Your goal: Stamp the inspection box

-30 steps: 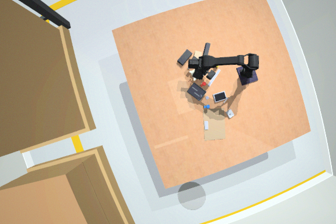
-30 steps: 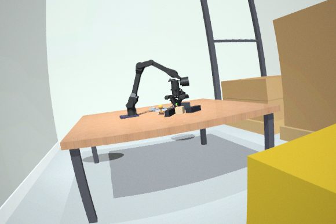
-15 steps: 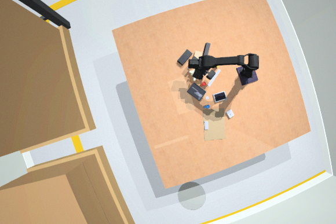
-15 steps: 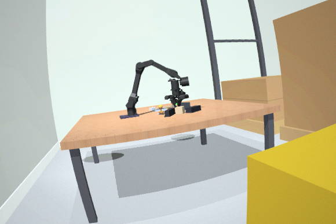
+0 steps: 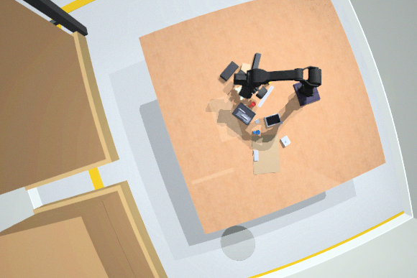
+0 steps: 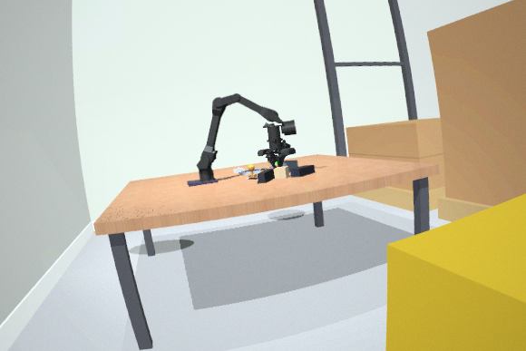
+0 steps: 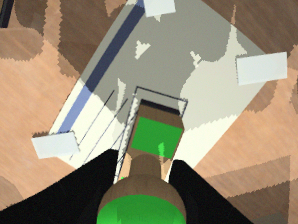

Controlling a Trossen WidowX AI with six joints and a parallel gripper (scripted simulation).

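My gripper tip is 1 cm short of the white card, 1 cm to the right of it and 2 cm above it. The rest, counted from my gripper tip: red-topped stamp: 1 cm ahead, 10 cm to the left; then grey bar: 9 cm behind, 8 cm to the left, 2 cm below; then tan block: 1 cm behind, 11 cm to the right.
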